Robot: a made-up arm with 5 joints. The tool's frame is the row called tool. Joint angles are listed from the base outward.
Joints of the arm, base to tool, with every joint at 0 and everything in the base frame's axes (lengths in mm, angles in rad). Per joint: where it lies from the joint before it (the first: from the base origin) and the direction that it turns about. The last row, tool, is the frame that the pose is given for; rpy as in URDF.
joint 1: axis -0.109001 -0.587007 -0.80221 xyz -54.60 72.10 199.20
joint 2: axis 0 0 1 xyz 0.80 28.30 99.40
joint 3: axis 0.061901 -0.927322 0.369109 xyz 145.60 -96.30 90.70
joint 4: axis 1 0 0 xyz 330.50 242.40 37.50
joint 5: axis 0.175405 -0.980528 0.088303 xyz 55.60 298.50 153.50
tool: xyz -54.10 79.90 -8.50 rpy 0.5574 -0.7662 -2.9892
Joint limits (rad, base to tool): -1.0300..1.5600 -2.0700..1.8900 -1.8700..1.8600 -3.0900..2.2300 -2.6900..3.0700
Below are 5 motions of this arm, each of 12 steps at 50 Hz.
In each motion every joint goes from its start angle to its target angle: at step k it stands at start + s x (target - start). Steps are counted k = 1, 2, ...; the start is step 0. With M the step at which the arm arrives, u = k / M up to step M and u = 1 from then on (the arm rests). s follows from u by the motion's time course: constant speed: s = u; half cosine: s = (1 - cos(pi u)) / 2; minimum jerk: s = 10 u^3 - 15 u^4 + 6 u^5.
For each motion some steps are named. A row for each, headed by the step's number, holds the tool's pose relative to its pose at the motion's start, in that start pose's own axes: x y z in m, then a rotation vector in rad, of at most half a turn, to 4 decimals.
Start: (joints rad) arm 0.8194 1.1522 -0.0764 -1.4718 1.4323
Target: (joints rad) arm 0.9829 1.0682 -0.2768 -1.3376 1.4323
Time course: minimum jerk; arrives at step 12
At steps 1, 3, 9, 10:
1: 0.0001 -0.0005 -0.0004 -0.0009 -0.0011 0.0009
3: 0.0031 -0.0106 -0.0077 -0.0193 -0.0227 0.0187
9: 0.0340 -0.0846 -0.0676 -0.1685 -0.2162 0.1435
10: 0.0373 -0.0904 -0.0728 -0.1813 -0.2343 0.1525

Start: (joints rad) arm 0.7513 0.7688 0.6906 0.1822 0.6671
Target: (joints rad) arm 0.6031 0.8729 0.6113 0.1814 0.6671
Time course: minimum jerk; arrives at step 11
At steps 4, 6, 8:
4: 0.0056 0.0029 0.0129 -0.0521 -0.0009 0.0324
6: 0.0131 0.0070 0.0293 -0.1178 -0.0014 0.0748
8: 0.0201 0.0112 0.0436 -0.1743 -0.0012 0.1127

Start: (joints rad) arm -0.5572 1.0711 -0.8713 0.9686 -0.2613
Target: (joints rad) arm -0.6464 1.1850 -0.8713 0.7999 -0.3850
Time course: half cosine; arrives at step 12
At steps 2, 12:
2: -0.0089 -0.0089 -0.0039 0.0139 -0.0227 0.0003
12: -0.1221 -0.1300 -0.0821 0.2096 -0.3323 -0.0072

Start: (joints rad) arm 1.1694 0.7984 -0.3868 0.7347 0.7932
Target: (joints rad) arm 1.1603 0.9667 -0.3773 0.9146 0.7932
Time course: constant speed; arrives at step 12
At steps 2, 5, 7, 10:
2: 0.0093 -0.0097 0.0035 -0.0244 0.0010 0.0250
5: 0.0234 -0.0233 0.0084 -0.0614 0.0009 0.0625
7: 0.0328 -0.0318 0.0114 -0.0863 -0.0001 0.0873
10: 0.0469 -0.0438 0.0154 -0.1238 -0.0032 0.1242

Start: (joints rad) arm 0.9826 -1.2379 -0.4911 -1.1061 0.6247
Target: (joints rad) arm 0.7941 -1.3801 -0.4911 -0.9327 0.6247
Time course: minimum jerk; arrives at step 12
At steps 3, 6, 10, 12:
3: -0.0016 -0.0004 0.0031 -0.0081 -0.0013 0.0042
6: -0.0084 -0.0013 0.0145 -0.0390 -0.0075 0.0185
10: -0.0172 -0.0012 0.0265 -0.0749 -0.0166 0.0308
12: -0.0179 -0.0011 0.0273 -0.0776 -0.0174 0.0316

